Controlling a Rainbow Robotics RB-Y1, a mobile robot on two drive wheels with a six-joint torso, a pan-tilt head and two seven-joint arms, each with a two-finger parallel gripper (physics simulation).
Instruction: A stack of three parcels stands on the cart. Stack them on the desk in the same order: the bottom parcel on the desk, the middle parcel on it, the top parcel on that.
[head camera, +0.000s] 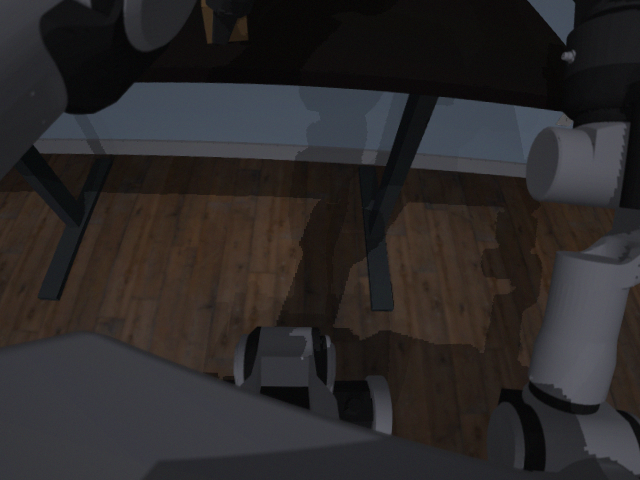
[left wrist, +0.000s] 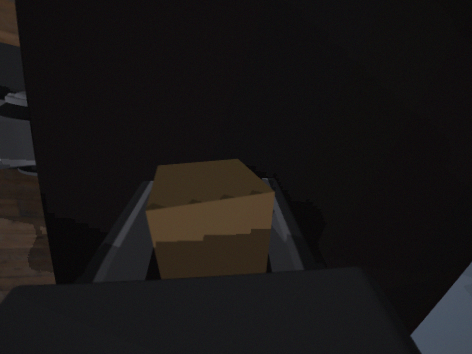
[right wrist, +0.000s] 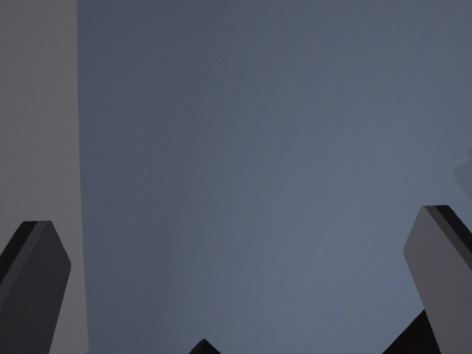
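A brown box-shaped parcel is at the dark desk, near the top of the head view; whether its underside touches the desk is hidden. My left gripper is open around it, with one finger on each side and narrow gaps beside the parcel. The parcel sits slightly turned between the fingers. My right gripper is open and empty, its fingers wide apart in front of a blue-grey wall. The cart and the other two parcels do not show.
The desk's front edge runs across the upper head view, with dark legs on the wooden floor. My right arm is at the right. A large grey surface fills the lower left of the head view.
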